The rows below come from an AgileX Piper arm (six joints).
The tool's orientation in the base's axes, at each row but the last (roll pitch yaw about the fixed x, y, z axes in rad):
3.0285, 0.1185, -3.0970
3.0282, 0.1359, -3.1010
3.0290, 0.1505, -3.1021
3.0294, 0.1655, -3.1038
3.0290, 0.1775, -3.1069
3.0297, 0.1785, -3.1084
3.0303, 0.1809, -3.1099
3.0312, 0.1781, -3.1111
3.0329, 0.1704, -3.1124
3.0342, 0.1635, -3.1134
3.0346, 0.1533, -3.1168
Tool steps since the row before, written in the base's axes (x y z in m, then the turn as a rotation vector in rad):
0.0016, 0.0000, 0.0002, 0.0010, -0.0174, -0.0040
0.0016, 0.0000, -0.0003, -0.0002, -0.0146, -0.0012
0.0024, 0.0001, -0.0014, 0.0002, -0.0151, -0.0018
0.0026, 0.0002, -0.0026, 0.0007, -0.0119, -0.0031
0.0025, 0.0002, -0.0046, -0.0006, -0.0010, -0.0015
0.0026, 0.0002, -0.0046, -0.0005, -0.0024, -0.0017
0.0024, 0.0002, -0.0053, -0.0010, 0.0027, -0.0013
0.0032, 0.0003, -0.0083, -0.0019, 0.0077, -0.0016
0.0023, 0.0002, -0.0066, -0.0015, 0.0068, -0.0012
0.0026, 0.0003, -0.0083, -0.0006, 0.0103, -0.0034
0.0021, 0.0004, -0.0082, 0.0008, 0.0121, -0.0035
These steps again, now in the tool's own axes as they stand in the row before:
-0.0016, -0.0001, 0.0000, 0.0003, -0.0178, 0.0020
-0.0015, -0.0001, 0.0005, 0.0009, -0.0146, -0.0006
-0.0022, -0.0002, 0.0017, 0.0007, -0.0152, 0.0000
-0.0021, -0.0002, 0.0030, 0.0003, -0.0122, 0.0017
-0.0017, -0.0004, 0.0050, 0.0009, -0.0011, 0.0012
-0.0017, -0.0004, 0.0050, 0.0009, -0.0025, 0.0013
-0.0014, -0.0005, 0.0056, 0.0011, 0.0026, 0.0014
-0.0017, -0.0008, 0.0087, 0.0019, 0.0076, 0.0021
-0.0012, -0.0006, 0.0069, 0.0015, 0.0067, 0.0017
-0.0012, -0.0007, 0.0086, 0.0009, 0.0099, 0.0044
-0.0008, -0.0006, 0.0084, -0.0006, 0.0116, 0.0049

